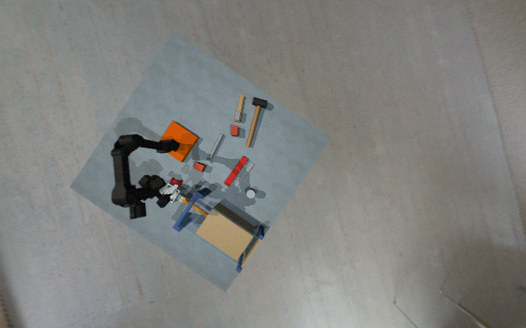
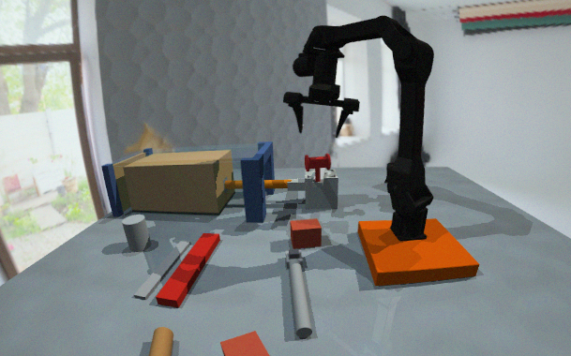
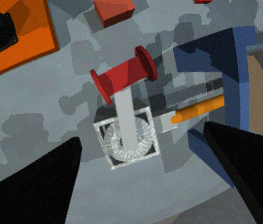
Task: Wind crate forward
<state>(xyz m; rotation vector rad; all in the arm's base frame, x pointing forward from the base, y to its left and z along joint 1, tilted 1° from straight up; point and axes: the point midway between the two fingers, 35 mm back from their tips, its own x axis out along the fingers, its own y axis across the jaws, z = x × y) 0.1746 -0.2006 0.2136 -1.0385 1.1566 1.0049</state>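
The red knob is 10 mm ahead of my gripper tip, 40 mm to the left of it and 80 mm below it. The rest, counted from my gripper tip: grey crank handle 100 mm below; grey winch 30 mm behind, 70 mm to the right, 180 mm below; frame 150 mm ahead, 70 mm to the right, 100 mm below.
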